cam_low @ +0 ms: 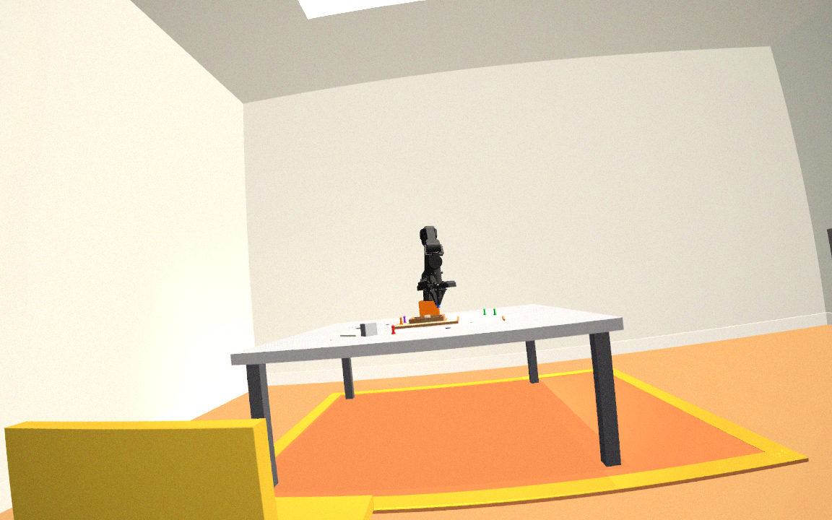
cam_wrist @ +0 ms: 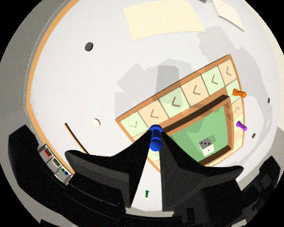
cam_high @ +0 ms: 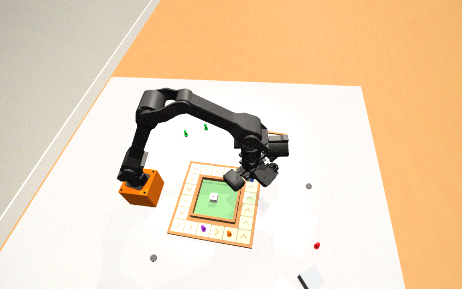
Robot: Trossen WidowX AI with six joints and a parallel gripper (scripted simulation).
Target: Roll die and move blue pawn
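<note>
Right now the white die is 11 cm behind my gripper tip, 8 cm to the right of it and 6 cm below it. From my gripper tip the other things lie so: orange pawn 2 cm behind, 18 cm to the right, 6 cm below; green tray 10 cm behind, 8 cm to the right, 8 cm below; blue pawn 1 cm above.
</note>
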